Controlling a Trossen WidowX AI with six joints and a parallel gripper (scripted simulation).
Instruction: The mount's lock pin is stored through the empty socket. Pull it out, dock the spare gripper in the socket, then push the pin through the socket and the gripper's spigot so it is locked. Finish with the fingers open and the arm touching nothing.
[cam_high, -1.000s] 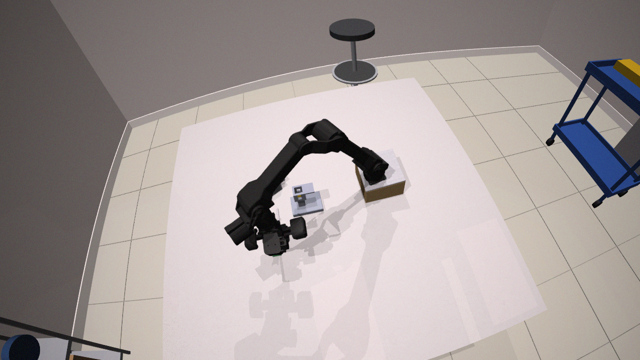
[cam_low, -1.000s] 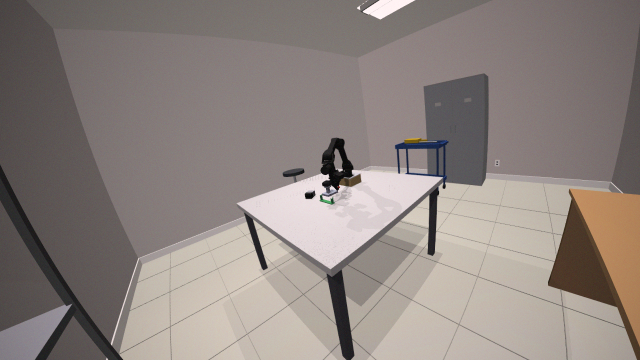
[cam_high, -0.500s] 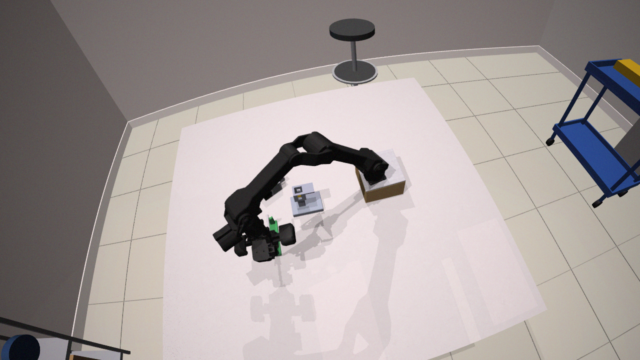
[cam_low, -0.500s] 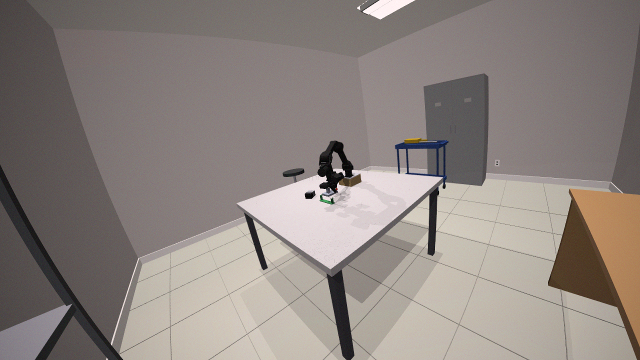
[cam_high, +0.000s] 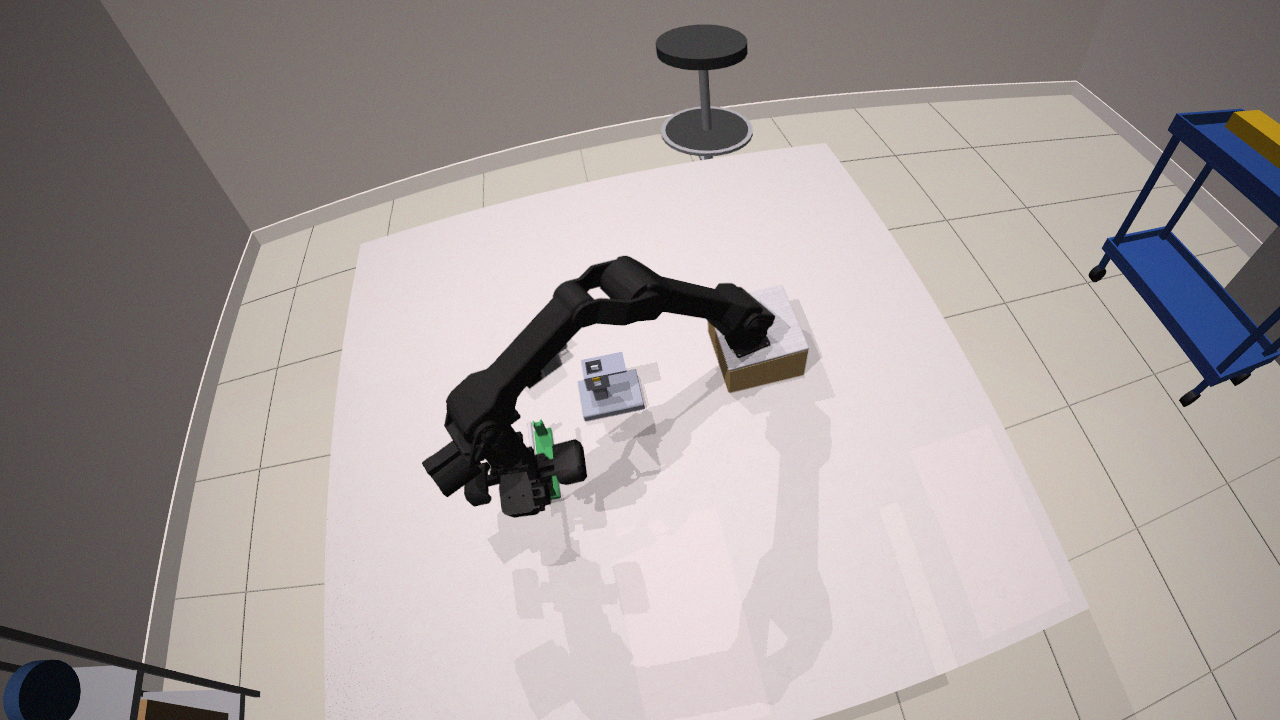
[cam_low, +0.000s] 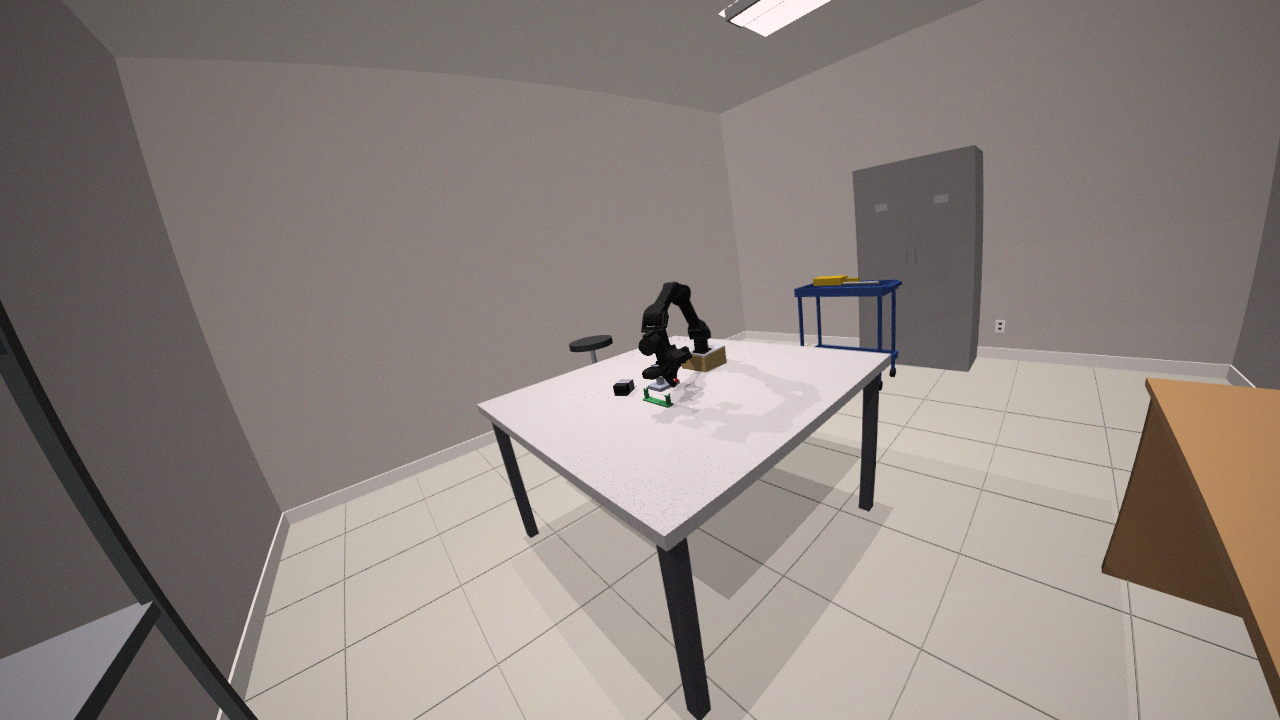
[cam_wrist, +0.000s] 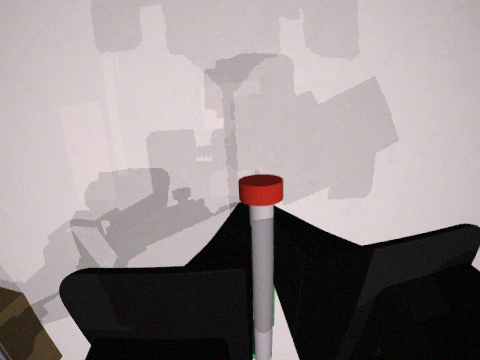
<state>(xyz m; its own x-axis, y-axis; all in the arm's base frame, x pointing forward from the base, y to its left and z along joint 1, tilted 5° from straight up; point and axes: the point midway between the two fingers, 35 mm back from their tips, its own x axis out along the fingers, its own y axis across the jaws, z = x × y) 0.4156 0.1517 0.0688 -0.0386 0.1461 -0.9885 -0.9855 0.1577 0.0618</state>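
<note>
Right now the green pin rest is 10 cm to the right of my gripper tip, 5 cm below it and 1 cm behind it. The rest, counted from my gripper tip: spare gripper: 32 cm to the right, 6 cm below, 6 cm behind; grey mount: 19 cm to the right, 16 cm behind, 3 cm below.
</note>
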